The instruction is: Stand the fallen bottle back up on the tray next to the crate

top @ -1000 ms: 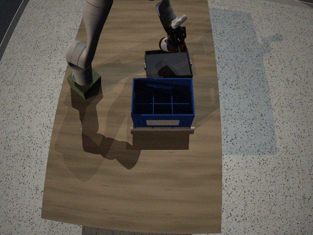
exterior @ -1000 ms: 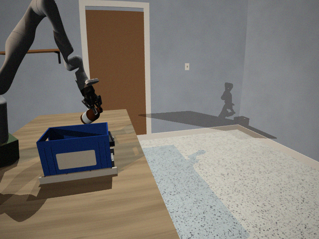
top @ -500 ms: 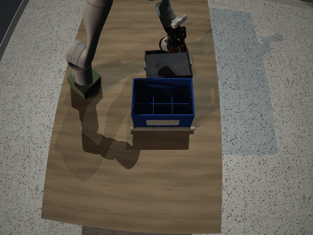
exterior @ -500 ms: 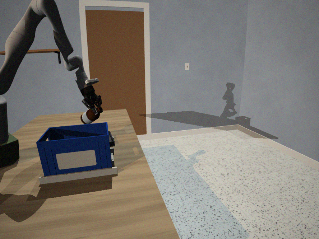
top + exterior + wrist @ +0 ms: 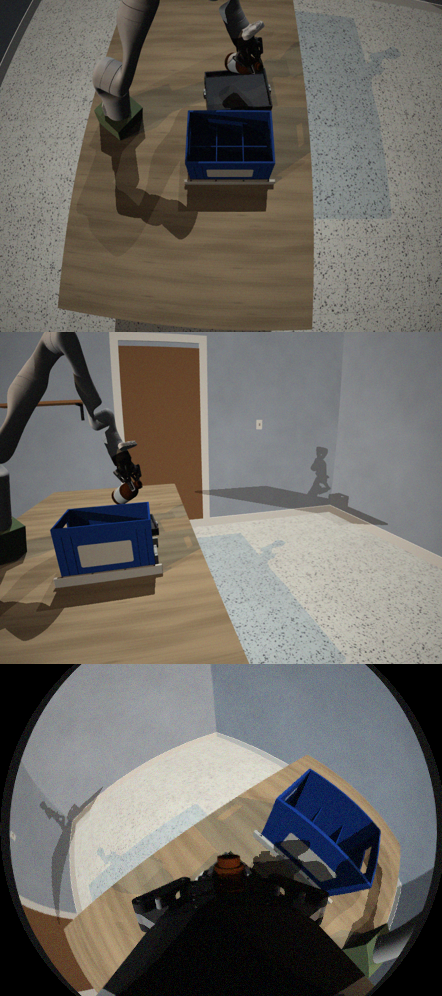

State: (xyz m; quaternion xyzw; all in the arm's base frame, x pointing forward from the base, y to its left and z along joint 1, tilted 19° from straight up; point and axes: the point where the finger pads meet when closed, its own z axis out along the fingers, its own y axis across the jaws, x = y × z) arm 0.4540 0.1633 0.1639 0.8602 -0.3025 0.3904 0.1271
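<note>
My hand is 30 mm to the right of the brown bottle, 30 mm past it and 30 mm above it. Round my hand: tray 190 mm below, 60 mm behind, 30 mm to the left; then blue crate 260 mm to the right, 120 mm below, 90 mm behind.
</note>
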